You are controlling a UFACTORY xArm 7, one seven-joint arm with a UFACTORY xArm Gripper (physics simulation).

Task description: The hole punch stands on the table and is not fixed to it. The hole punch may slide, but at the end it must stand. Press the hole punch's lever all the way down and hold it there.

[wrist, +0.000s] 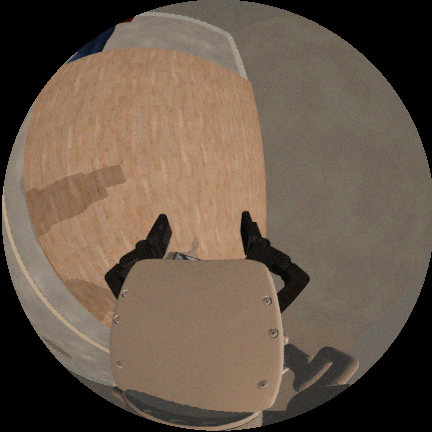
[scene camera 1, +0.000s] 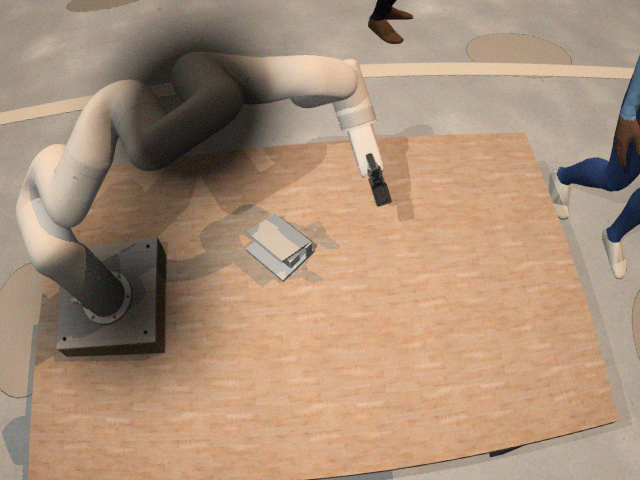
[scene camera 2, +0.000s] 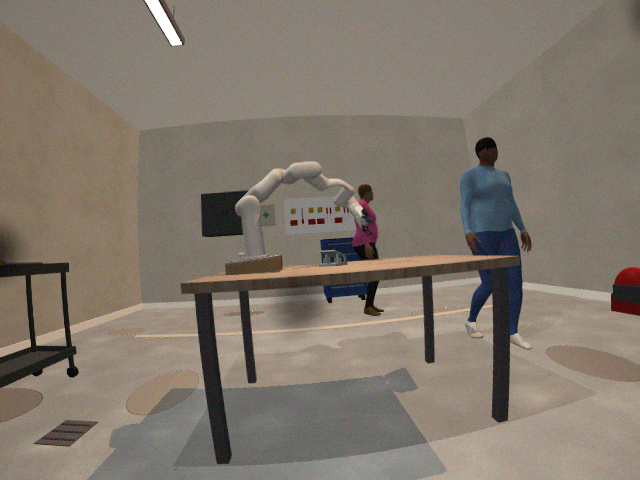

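Note:
The hole punch stands upright on the table, right of the arm's base in scene camera 1. Its broad, light lever is raised and tilted above the grey base plate. In the wrist view a small part of the hole punch shows past the gripper's housing; the rest is hidden. My gripper is open, with nothing between its fingers. In scene camera 1 the gripper is right of and behind the hole punch. In scene camera 2 the gripper is well above the tabletop, apart from the punch.
The arm's base block stands at the table's left. The arm arches over the table's back side. One person in blue stands beyond the right edge, another in pink behind the table. A dark cart stands at the left.

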